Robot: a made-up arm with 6 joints.
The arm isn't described. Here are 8 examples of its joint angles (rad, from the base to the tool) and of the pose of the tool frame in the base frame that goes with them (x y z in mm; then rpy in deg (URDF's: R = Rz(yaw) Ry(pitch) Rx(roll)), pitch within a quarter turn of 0, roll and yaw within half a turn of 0).
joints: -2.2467 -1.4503 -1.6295 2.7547 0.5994 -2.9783
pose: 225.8 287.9 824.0 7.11 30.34 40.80
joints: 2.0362 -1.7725 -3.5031 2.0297 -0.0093 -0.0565
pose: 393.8 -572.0 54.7 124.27 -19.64 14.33
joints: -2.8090 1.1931 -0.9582 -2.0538 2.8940 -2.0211
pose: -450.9 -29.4 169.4 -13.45 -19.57 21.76
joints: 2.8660 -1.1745 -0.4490 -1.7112 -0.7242 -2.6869
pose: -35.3 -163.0 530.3 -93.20 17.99 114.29
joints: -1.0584 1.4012 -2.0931 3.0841 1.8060 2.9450
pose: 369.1 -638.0 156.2 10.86 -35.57 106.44
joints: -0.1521 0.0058 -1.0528 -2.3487 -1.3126 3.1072
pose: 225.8 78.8 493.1 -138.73 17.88 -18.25
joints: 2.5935 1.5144 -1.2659 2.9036 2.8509 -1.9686
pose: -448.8 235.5 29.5 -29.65 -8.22 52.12
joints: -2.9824 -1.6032 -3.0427 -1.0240 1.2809 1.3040
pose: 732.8 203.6 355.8 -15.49 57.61 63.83
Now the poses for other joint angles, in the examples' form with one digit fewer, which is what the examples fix.
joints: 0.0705 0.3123 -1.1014 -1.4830 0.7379 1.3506
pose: 519 24 334 134.6 -36.6 9.4
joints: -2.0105 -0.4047 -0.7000 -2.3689 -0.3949 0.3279
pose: 5 -234 435 132.4 11.2 5.8
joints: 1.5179 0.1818 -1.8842 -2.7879 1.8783 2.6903
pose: 78 416 867 -29.9 12.5 -124.1
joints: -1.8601 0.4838 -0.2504 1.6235 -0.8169 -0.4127
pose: -223 -151 282 142.8 -34.4 -158.2
